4 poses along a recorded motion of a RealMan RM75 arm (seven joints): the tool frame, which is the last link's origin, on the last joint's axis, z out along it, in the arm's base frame.
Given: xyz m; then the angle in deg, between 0 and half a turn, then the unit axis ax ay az.
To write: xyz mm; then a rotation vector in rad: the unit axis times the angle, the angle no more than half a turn. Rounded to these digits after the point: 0 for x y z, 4 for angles.
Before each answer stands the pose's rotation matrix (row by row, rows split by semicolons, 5 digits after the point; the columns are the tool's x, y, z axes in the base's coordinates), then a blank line. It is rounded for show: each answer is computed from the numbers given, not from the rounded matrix.
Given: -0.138, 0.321, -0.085, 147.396, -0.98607, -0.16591, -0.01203
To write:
0.94902 0.30790 -0.06754; 0.29493 -0.79170 0.53500; 0.11125 -0.52765 -0.84215

-138, 321, -85, -2.5367, -0.4268, -0.0309
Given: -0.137, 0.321, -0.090, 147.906, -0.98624, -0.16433, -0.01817
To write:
0.94951 0.30902 -0.05421; 0.28971 -0.79730 0.52951; 0.12041 -0.51848 -0.84657

-137, 321, -90, -2.5459, -0.4242, -0.0469
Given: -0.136, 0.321, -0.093, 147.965, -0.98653, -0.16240, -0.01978
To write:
0.95055 0.30652 -0.05009; 0.28553 -0.79899 0.52923; 0.12220 -0.51736 -0.84700

-136, 321, -93, -2.5477, -0.4194, -0.0511
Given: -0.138, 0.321, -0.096, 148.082, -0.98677, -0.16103, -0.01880
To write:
0.95141 0.30371 -0.05084; 0.28384 -0.80086 0.52731; 0.11944 -0.51611 -0.84815

-138, 321, -96, -2.5503, -0.4162, -0.0486
